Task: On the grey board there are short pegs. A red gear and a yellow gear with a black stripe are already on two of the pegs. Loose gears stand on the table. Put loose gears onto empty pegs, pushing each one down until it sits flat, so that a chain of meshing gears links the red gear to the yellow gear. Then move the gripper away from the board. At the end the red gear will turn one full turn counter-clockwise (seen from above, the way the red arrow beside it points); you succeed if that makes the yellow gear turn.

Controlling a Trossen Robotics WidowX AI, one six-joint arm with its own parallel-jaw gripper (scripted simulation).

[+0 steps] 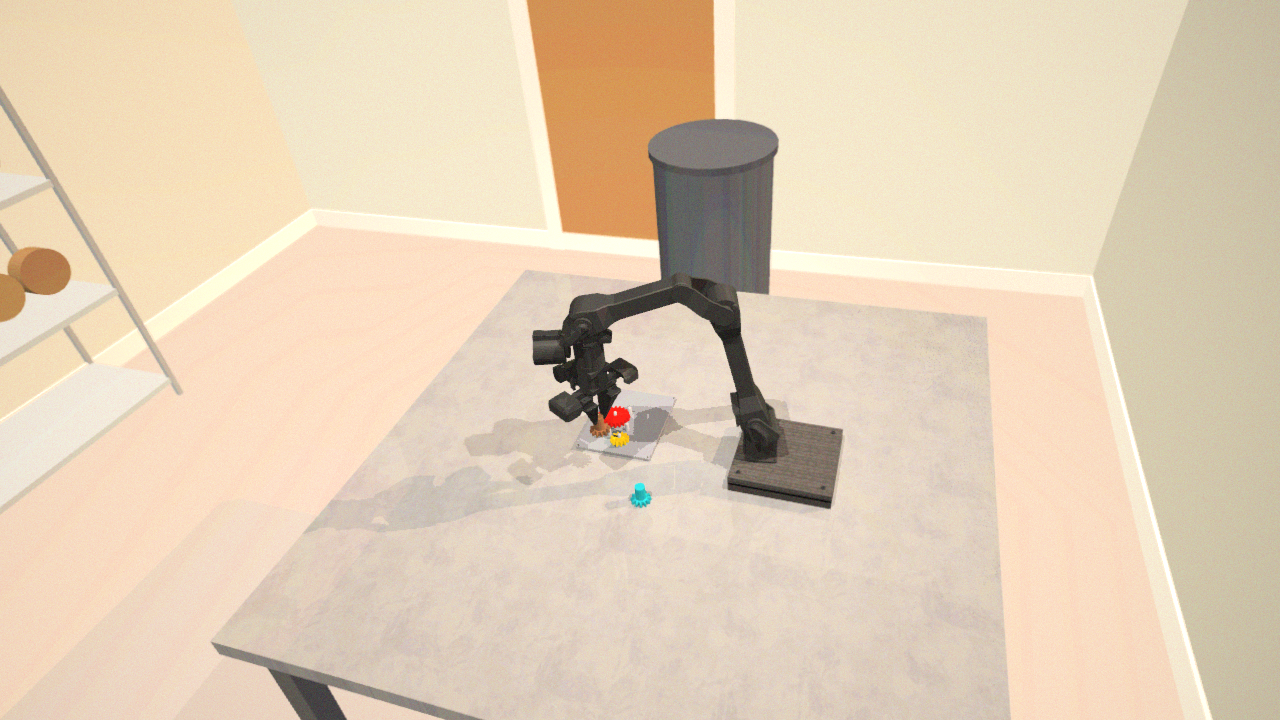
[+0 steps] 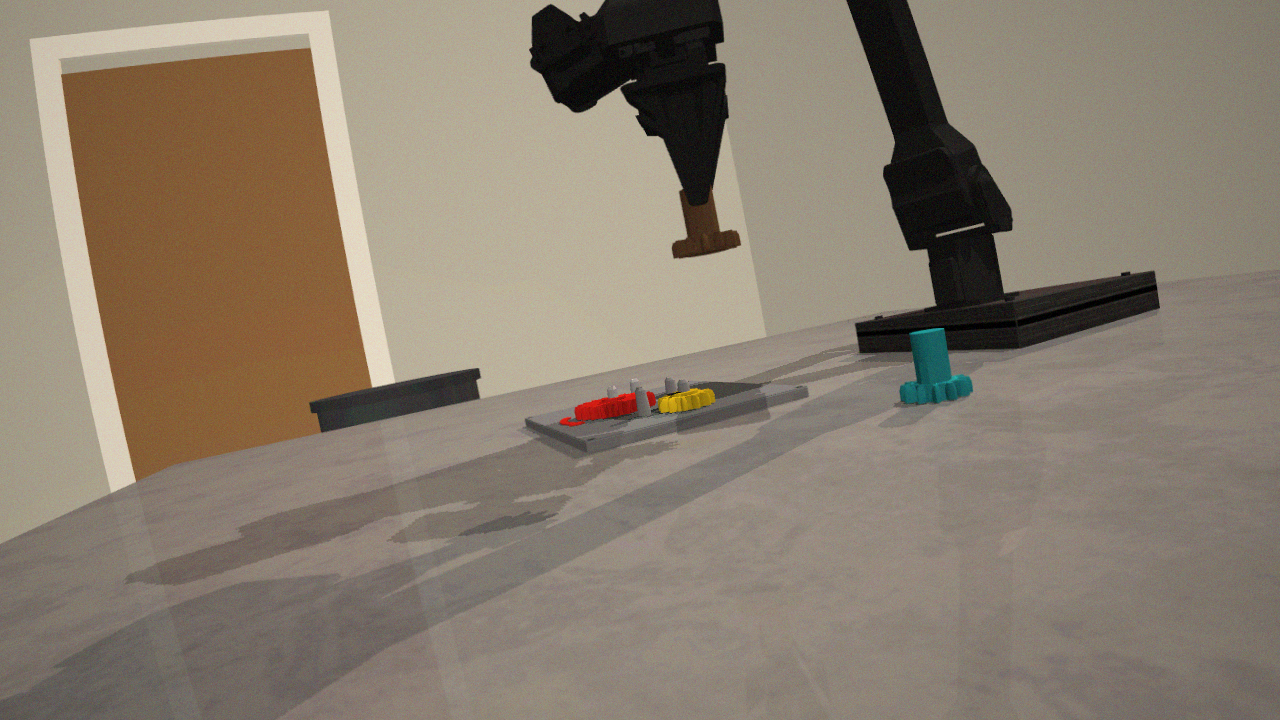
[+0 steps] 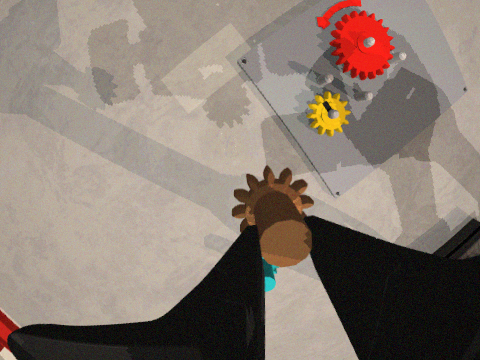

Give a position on a yellow gear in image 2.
At 696,398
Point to a brown gear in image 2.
At 704,238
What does the gripper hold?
A brown gear.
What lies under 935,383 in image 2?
A teal gear.
